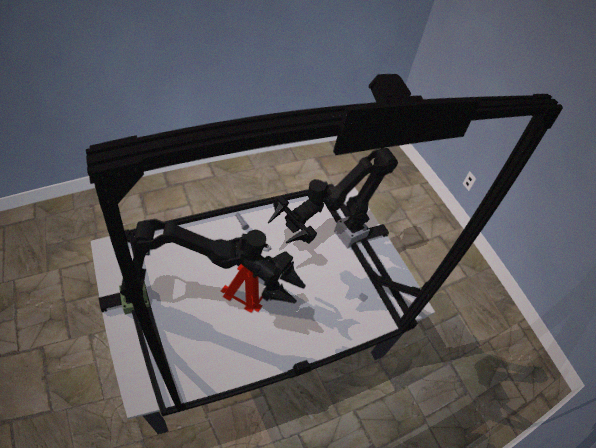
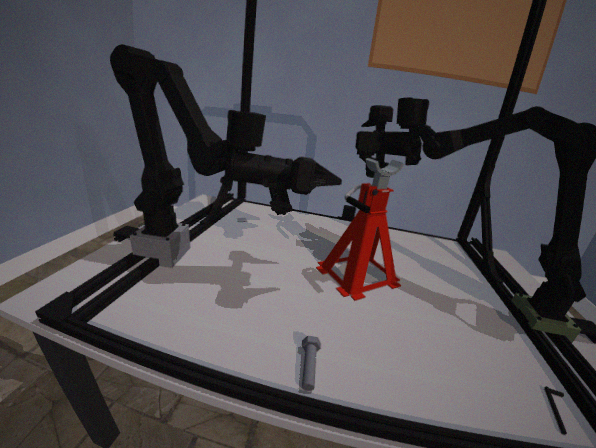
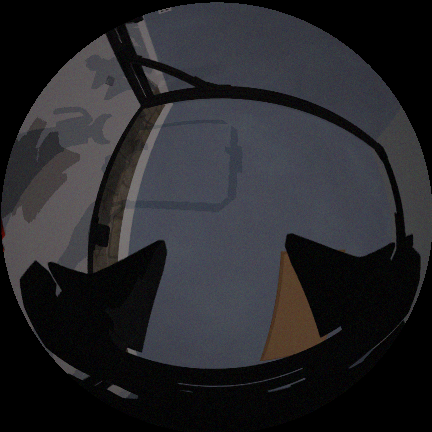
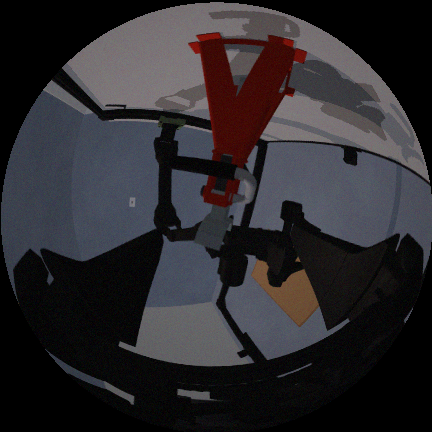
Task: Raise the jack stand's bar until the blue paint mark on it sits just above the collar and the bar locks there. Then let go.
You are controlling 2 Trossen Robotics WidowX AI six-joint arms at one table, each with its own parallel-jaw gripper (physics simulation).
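Pixels of known places: left gripper, fingertip midpoint: (image 1: 300,295) (image 3: 227,244); right gripper, fingertip midpoint: (image 1: 277,232) (image 2: 333,181) (image 4: 229,233); left arm's base, origin of the base link: (image 2: 546,310) (image 4: 169,125); right arm's base, origin of the base link: (image 1: 353,225) (image 2: 160,229).
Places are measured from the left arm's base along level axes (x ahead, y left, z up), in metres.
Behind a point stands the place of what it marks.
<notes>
The red jack stand (image 2: 361,241) {y 0.004, x 0.447, z 0.074 m} (image 1: 245,286) {y -0.089, x 0.399, z 0.042 m} (image 4: 241,100) {y -0.023, x 0.470, z 0.072 m} stands upright near the middle of the table. Its grey bar (image 2: 382,179) {y -0.038, x 0.430, z 0.208 m} (image 4: 213,231) {y -0.030, x 0.457, z 0.228 m} sits low, with the saddle just above the red collar. I see no blue mark. My left gripper (image 1: 294,291) {y -0.282, x 0.492, z 0.262 m} (image 3: 227,244) {y -0.282, x 0.492, z 0.262 m} is open and empty. It hovers at the height of the stand's top, just past it, and points away from it. My right gripper (image 1: 278,230) {y 0.000, x 0.530, z 0.194 m} (image 2: 310,195) (image 4: 229,233) {y 0.000, x 0.530, z 0.194 m} is open and empty. It points at the stand's top from a short way off, without touching it.
A grey bolt (image 2: 308,361) {y 0.261, x 0.496, z -0.023 m} (image 1: 242,220) {y 0.249, x 0.495, z -0.021 m} lies near one table edge. A black hex key (image 2: 554,404) {y 0.222, x 0.093, z -0.037 m} lies in a corner. A small grey block (image 2: 242,219) {y -0.215, x 0.833, z -0.040 m} (image 1: 362,297) {y -0.214, x 0.830, z -0.040 m} lies near the right arm's base. Black frame rails (image 2: 192,380) {y 0.343, x 0.645, z -0.036 m} border the table.
</notes>
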